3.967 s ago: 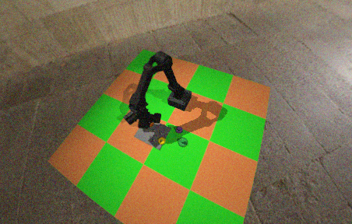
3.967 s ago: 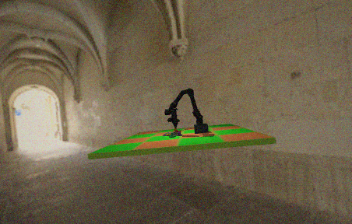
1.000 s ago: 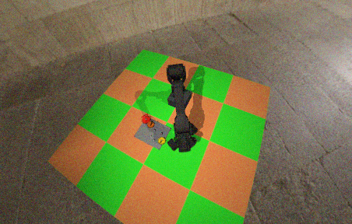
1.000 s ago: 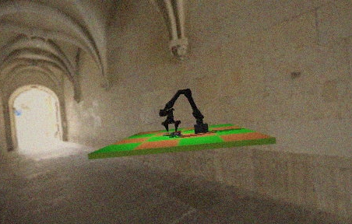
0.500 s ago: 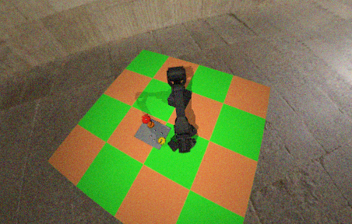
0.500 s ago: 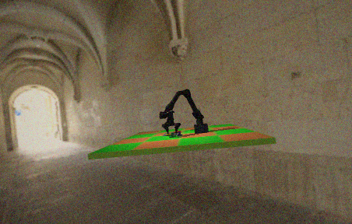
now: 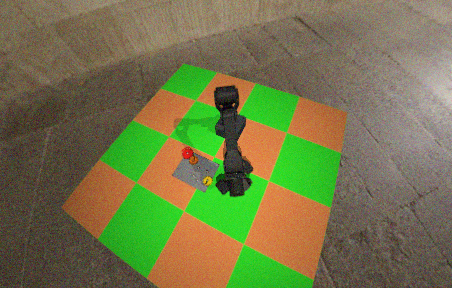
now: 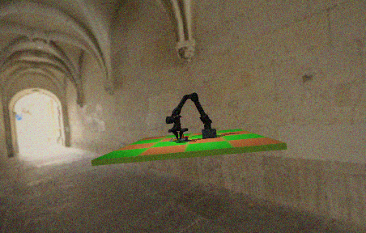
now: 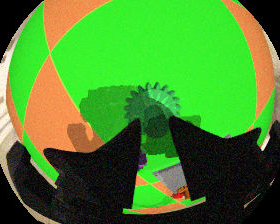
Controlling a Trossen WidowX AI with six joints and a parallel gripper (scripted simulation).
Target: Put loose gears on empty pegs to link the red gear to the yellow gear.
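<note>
Now: gripper tip 260 mm to the left of the orange gear. Also, from my gripper tip: purple gear (60 mm behind, 60 mm to the right, 10 mm below); red gear (20 mm behind, 310 mm to the right, 10 mm below); dark green gear (10 mm below).
</note>
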